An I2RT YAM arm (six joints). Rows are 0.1 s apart.
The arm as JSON. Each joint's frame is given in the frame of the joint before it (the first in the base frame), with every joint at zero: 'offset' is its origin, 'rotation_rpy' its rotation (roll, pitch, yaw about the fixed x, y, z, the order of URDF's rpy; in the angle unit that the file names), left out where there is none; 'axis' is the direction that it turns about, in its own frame. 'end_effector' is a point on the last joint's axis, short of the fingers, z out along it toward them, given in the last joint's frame.
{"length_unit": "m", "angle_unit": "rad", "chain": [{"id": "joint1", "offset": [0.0, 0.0, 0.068], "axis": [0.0, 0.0, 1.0]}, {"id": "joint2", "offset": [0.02, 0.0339, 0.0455], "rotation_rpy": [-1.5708, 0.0, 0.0], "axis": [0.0, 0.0, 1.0]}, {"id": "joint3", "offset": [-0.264, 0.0, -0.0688], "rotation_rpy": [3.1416, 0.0, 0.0], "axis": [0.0, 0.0, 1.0]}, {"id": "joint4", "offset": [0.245, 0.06, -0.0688], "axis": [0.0, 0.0, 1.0]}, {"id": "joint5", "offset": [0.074, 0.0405, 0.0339], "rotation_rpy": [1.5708, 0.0, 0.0], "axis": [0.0, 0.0, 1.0]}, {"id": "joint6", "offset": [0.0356, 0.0, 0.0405], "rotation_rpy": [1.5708, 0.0, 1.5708], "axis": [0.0, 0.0, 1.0]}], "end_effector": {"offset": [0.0, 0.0, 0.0], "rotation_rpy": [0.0, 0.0, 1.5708]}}
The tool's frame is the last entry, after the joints.
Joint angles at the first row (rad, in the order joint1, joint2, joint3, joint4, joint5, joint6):
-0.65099 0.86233 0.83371 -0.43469 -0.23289 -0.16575
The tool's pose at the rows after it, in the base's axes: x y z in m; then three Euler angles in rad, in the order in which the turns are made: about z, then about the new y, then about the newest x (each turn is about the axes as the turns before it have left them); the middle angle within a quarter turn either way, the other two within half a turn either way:
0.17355 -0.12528 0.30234 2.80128 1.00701 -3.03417
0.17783 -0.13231 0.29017 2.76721 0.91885 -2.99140
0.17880 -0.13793 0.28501 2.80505 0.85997 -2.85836
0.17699 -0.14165 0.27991 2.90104 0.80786 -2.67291
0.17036 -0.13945 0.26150 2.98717 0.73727 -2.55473
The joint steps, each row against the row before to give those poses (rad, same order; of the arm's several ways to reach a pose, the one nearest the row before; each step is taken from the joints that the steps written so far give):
-0.00001 0.11063 0.01566 -0.00955 0.07743 -0.00039
-0.00002 0.04996 0.00151 -0.02899 0.08467 -0.00078
0.00042 0.02633 0.00305 -0.00913 0.11181 -0.03621
0.00040 0.00306 -0.02096 0.02743 0.11713 -0.07934
-0.00005 -0.02404 -0.08205 0.04811 0.06442 -0.08701

